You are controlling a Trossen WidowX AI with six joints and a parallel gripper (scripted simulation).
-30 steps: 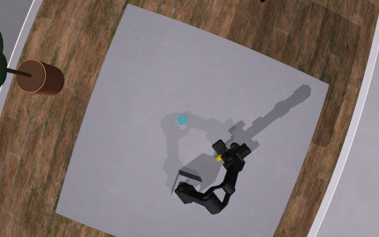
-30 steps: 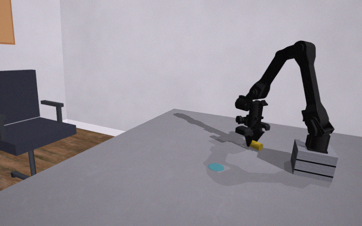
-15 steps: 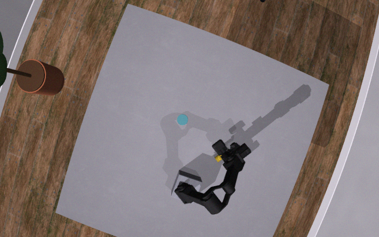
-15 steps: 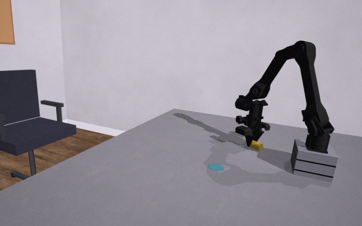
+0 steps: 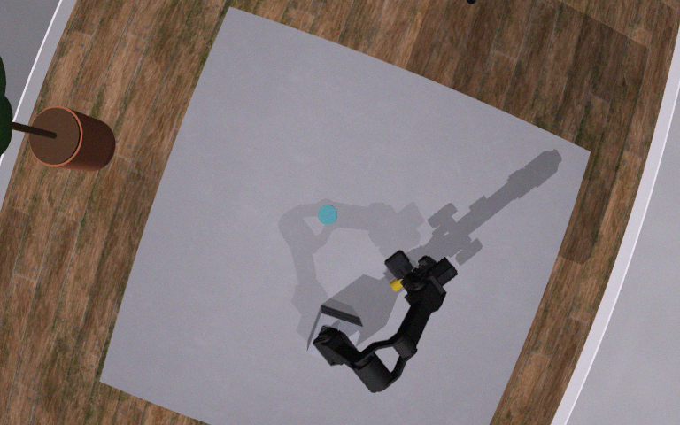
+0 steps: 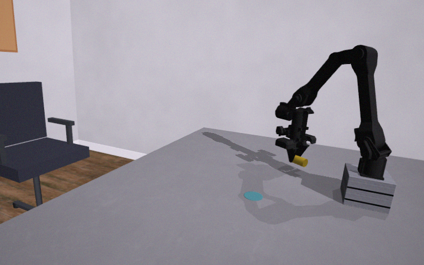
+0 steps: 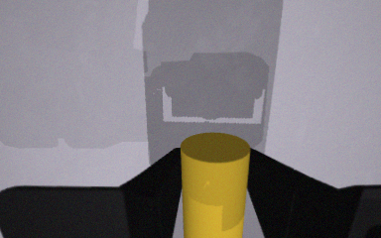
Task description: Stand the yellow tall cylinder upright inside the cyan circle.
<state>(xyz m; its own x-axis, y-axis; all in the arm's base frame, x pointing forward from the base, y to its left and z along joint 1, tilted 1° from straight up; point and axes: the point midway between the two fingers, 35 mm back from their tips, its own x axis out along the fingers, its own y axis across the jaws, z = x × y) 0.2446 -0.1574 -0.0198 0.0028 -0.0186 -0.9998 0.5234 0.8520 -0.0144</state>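
Now: hand 90 mm short of the cyan circle, 290 mm to the right of it and 80 mm above it. Also, from my hand: yellow cylinder (20 mm behind, 10 mm to the left, 20 mm below).
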